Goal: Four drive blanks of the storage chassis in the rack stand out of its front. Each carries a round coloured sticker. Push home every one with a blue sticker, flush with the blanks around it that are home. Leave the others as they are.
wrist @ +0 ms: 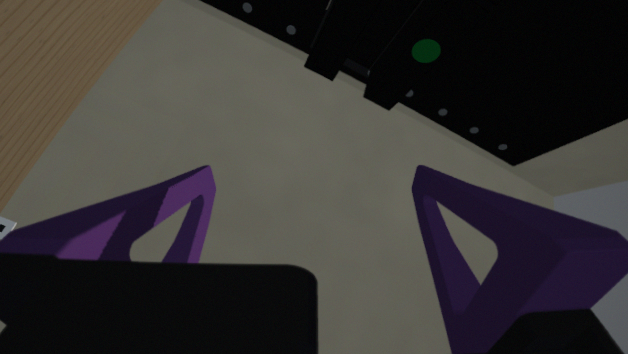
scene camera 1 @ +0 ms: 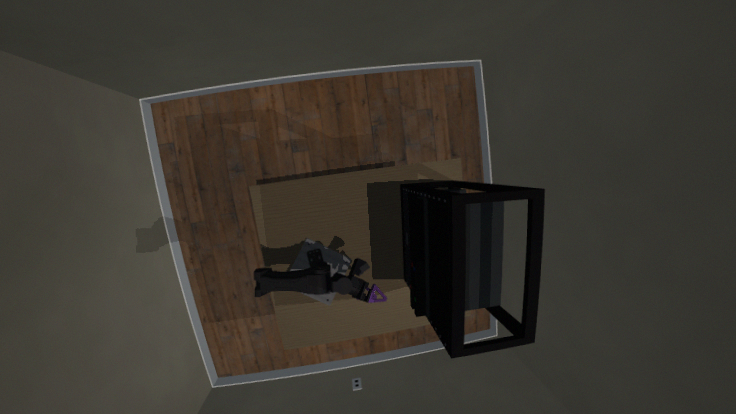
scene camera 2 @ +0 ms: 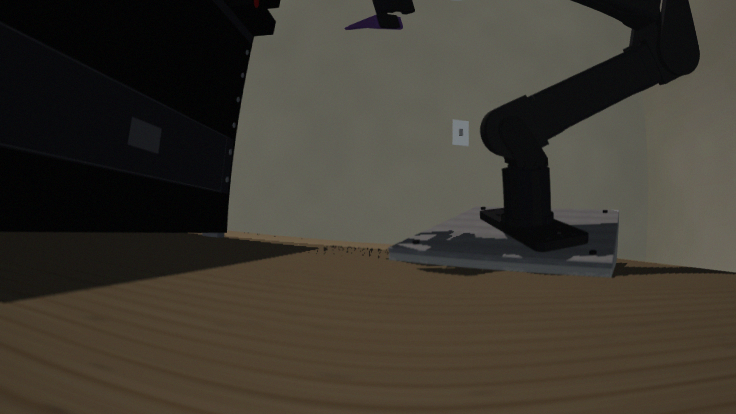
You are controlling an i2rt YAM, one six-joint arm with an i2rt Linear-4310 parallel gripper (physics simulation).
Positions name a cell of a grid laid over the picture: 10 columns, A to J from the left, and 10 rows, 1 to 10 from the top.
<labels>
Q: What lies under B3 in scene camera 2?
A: A black rack.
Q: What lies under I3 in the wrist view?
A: A black rack.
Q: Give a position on a black rack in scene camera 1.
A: G6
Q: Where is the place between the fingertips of my gripper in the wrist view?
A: E6
</labels>
